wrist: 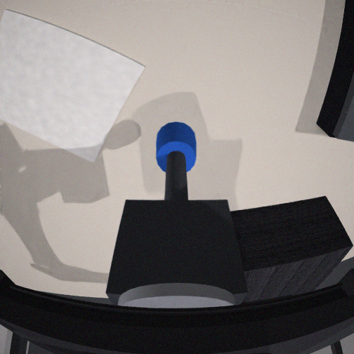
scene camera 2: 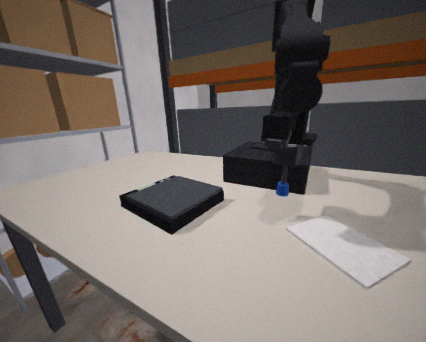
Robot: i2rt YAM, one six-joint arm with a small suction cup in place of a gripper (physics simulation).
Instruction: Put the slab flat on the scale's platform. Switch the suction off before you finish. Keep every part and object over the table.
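Frame: origin at the arm's base, x ahead, y left, z up, level; centimetres.
Where they show: hand, tool point: (scene camera 2: 282,193).
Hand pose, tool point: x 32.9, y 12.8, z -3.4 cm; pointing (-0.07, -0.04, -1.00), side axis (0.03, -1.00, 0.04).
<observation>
After its pixels a point has its place.
A thin white slab (scene camera 2: 345,250) @[x 38.3, y 26.9, z -9.8 cm] (wrist: 65,80) lies flat on the table, at the right in the scene view and at the upper left in the wrist view. The scale (scene camera 2: 172,197) @[x 45.3, y -13.0, z -6.0 cm] (wrist: 345,107) is a flat black box with a dark grey platform and a small display on its far left edge; in the wrist view part of it shows at the right edge. My gripper (scene camera 2: 282,189) (wrist: 176,147), a blue suction cup, points down above the table between the slab and the scale. It is open, with no object on it, and is apart from both.
The black base block (scene camera 2: 250,167) @[x 17.4, y -2.9, z -3.3 cm] (wrist: 295,240) of the arm stands on the table (scene camera 2: 240,280) @[x 54.8, y 13.1, z -10.5 cm] behind the cup. The table's front edge runs along the lower left in the scene view. Shelves with cardboard boxes (scene camera 2: 90,102) stand beyond the table.
</observation>
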